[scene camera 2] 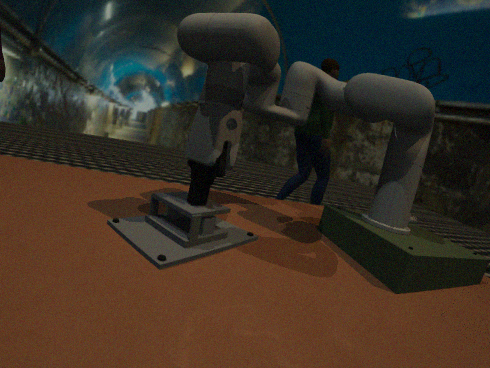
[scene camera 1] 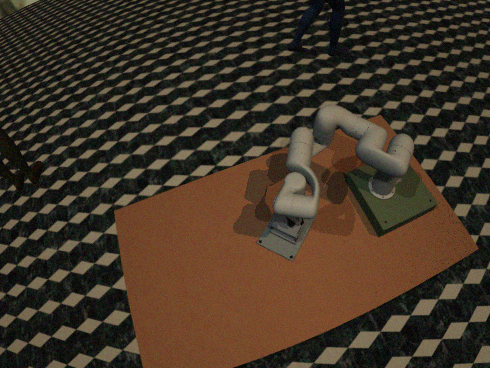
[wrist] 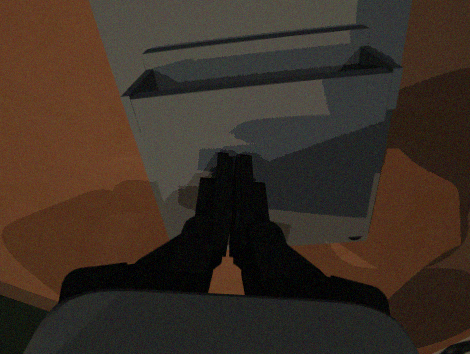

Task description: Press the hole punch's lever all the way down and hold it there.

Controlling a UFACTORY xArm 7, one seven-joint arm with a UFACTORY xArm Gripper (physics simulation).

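Where they show: gripper, fingertip midpoint: (scene camera 2: 196,203) (scene camera 1: 291,224) (wrist: 231,176); arm's base, link origin: (scene camera 2: 384,225) (scene camera 1: 381,187).
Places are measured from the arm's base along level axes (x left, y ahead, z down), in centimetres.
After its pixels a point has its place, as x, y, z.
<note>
The grey hole punch has a flat base plate (scene camera 1: 280,246) {4.0, 50.6, 6.2} (scene camera 2: 145,243) {5.7, 51.2, 6.2} (wrist: 122,30) {7.1, 45.1, 6.2} with dark screws at its corners. Its lever (scene camera 2: 172,199) {-1.9, 47.7, 0.6} (wrist: 225,112) {0.7, 46.2, 0.6} is the flat grey plate on top; in scene camera 2 it lies about level above the punch body. My gripper (scene camera 2: 198,202) {-1.3, 43.4, 0.5} (wrist: 231,176) {-1.3, 43.4, 0.5} is shut and empty, pointing down. Its black fingertips meet the lever's top face, toward the end near the arm's base. The exact contact is hard to see in the dim light. In scene camera 1 the arm hides most of the gripper.
The punch rests on the orange table top (scene camera 1: 200,300) {13.1, 89.1, 7.0} (scene camera 2: 200,320) {21.7, 43.8, 7.0}. The arm's green base block (scene camera 1: 370,210) {7.1, 10.2, 0.8} (scene camera 2: 360,250) {5.1, 10.3, 4.4} stands to the right of the punch. A person (scene camera 1: 335,25) (scene camera 2: 315,150) stands on the floor beyond the table.
</note>
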